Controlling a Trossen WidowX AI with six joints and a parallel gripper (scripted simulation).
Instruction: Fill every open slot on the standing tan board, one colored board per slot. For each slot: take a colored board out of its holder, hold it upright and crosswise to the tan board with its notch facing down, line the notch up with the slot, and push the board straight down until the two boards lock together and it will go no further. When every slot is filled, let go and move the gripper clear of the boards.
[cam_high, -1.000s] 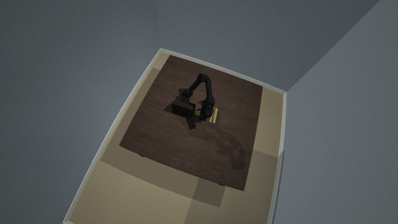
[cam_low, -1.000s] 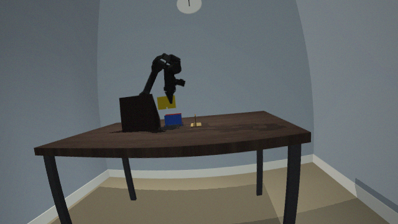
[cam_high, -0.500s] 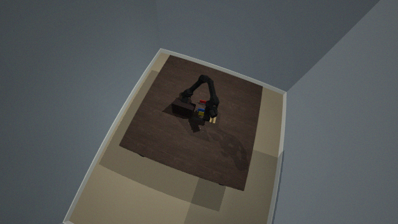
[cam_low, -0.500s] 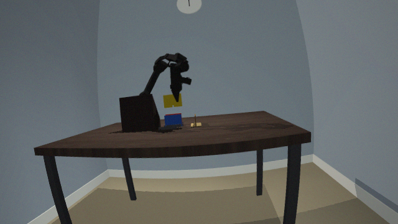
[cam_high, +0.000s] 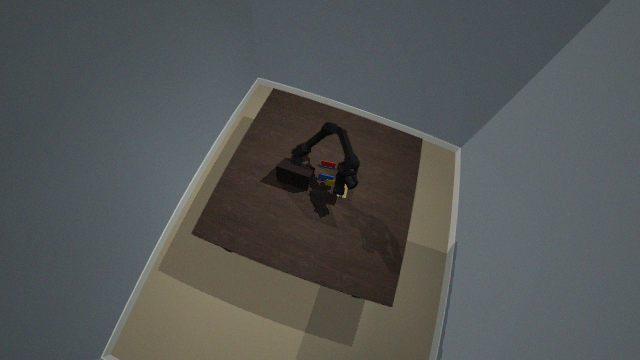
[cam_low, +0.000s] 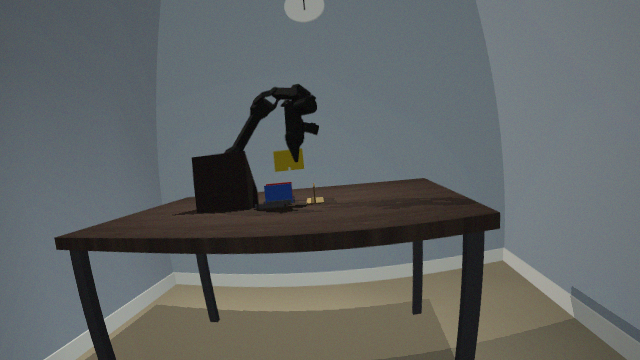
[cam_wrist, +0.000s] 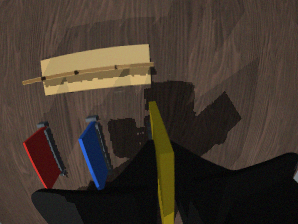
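My gripper tip is now 12 cm above the tan board, 8 cm to the right of it and 5 cm short of it. From my gripper tip the other things lie so: red board 19 cm to the left, 12 cm below, 8 cm behind; yellow board 3 cm behind; blue board 12 cm below, 9 cm to the left, 8 cm behind.
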